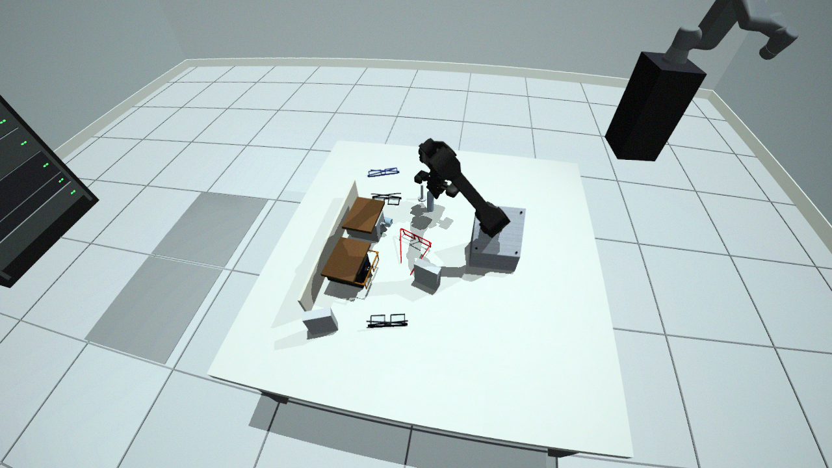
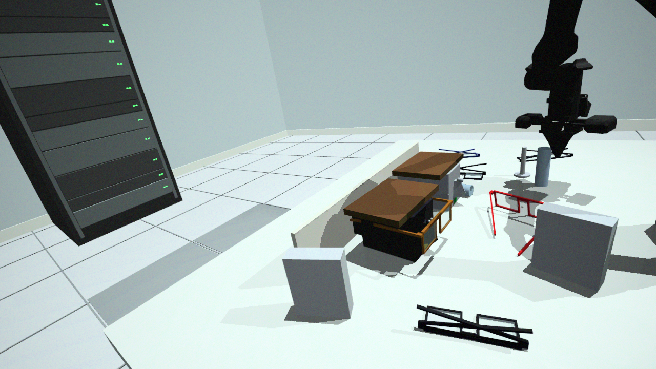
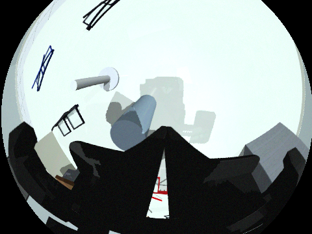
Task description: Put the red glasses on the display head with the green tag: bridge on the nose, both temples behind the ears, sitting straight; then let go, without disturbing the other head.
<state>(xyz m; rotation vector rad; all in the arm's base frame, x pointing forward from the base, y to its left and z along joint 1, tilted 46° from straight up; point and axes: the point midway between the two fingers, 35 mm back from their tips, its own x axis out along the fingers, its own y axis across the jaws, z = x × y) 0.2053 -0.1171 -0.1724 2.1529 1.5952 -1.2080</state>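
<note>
Right now the grey post is 7 cm ahead of my gripper tip, 8 cm to the right of it and 6 cm below it. From my gripper tip the other things lie so: black head (28 cm ahead, 35 cm to the left, 3 cm below); then light grey head (26 cm ahead, 13 cm to the left, 3 cm below); then low wall (40 cm ahead, 22 cm to the left, 3 cm below).
</note>
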